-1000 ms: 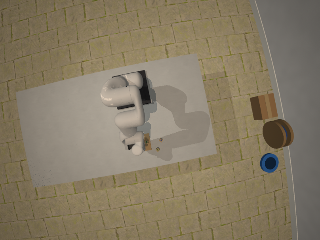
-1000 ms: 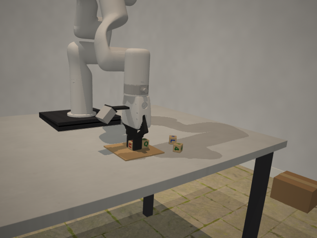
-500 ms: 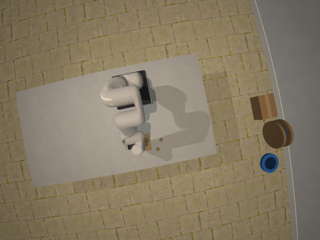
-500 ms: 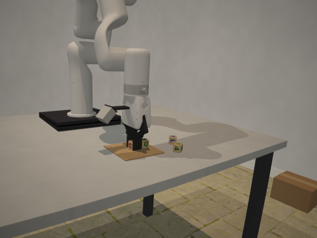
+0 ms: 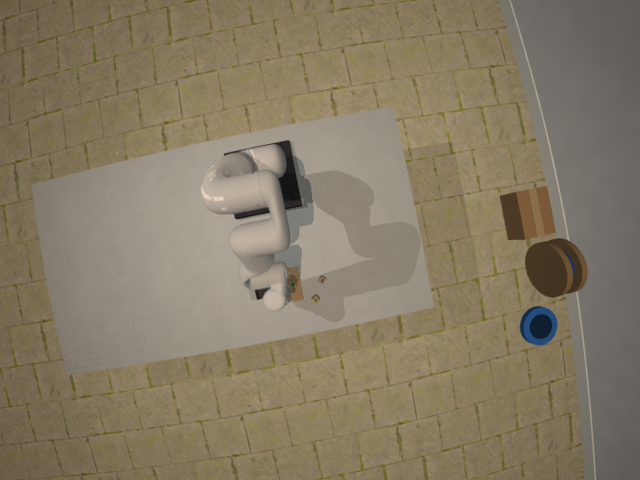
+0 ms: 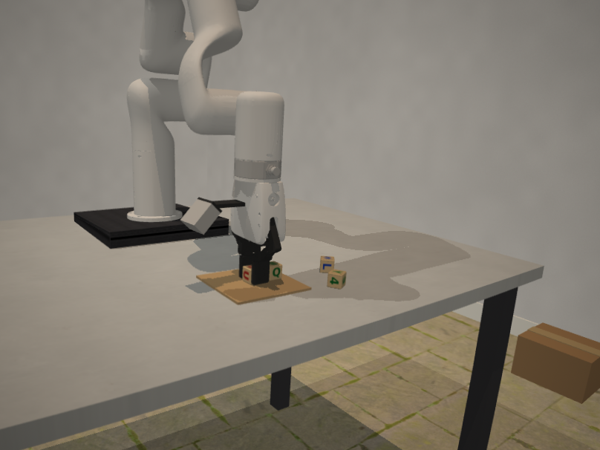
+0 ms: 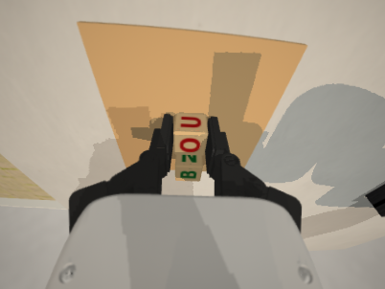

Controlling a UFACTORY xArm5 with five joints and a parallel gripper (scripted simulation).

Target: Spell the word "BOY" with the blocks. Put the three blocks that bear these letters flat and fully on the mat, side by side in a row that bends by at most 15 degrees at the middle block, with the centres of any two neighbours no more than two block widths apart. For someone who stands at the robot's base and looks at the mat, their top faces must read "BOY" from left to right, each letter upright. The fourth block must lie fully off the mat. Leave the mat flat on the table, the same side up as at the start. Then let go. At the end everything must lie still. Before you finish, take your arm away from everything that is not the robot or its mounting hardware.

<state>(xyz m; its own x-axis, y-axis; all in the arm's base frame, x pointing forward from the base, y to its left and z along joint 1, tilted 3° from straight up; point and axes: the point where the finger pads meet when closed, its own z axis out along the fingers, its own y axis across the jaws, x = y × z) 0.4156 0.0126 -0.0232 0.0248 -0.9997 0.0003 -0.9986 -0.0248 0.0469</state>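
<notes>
My hand is 2 cm above the tan mat.
</notes>
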